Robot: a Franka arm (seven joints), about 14 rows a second.
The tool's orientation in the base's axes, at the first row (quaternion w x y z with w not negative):
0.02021, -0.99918, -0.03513, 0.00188
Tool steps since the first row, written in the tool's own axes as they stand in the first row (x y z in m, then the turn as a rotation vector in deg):
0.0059, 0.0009, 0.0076, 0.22, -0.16, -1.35
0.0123, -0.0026, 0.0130, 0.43, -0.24, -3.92
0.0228, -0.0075, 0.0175, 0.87, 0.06, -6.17
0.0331, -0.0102, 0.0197, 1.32, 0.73, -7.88
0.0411, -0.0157, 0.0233, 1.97, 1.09, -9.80
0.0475, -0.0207, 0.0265, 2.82, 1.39, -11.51
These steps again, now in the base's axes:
0.0059, -0.0002, -0.0076, 0.22, 0.12, 1.35
0.0120, 0.0040, -0.0129, 0.43, 0.11, 3.93
0.0221, 0.0098, -0.0172, 0.90, -0.25, 6.16
0.0322, 0.0133, -0.0193, 1.41, -0.95, 7.84
0.0398, 0.0195, -0.0227, 2.09, -1.34, 9.74
0.0458, 0.0250, -0.0258, 2.97, -1.65, 11.44

